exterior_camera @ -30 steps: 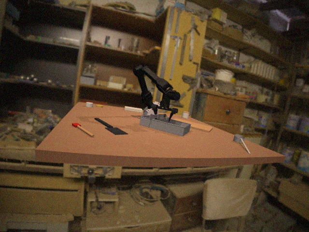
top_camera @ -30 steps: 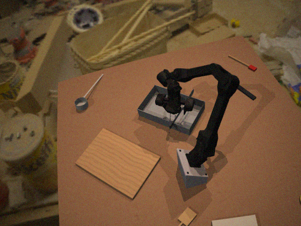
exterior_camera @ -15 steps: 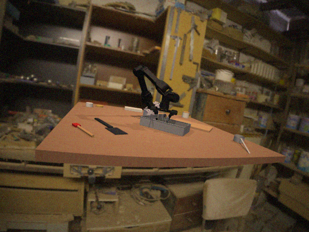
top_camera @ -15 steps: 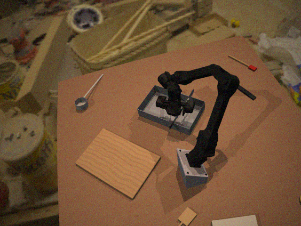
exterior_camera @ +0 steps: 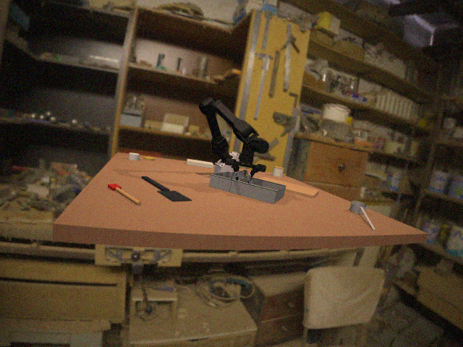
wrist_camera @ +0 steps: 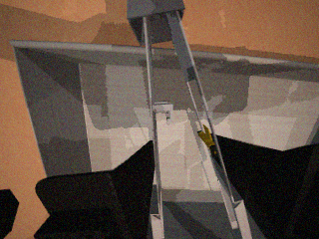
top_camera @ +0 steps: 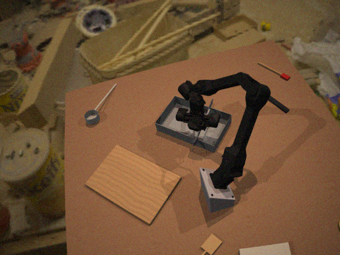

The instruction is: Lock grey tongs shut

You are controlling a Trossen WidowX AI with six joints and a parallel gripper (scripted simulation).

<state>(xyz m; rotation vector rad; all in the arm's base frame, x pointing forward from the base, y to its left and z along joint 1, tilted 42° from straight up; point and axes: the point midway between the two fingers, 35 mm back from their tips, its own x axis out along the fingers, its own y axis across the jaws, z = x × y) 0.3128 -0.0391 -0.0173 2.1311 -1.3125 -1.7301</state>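
My gripper tip is now 4 cm below the yellow slider, 2 cm to the right of it and 1 cm past it. The rest, counted from my gripper tip: grey roasting tin (5 cm ahead, 1 cm to the left); then wooden board (35 cm to the left, 15 cm behind, 2 cm below); then black spatula (38 cm to the right, 14 cm ahead, 3 cm below).
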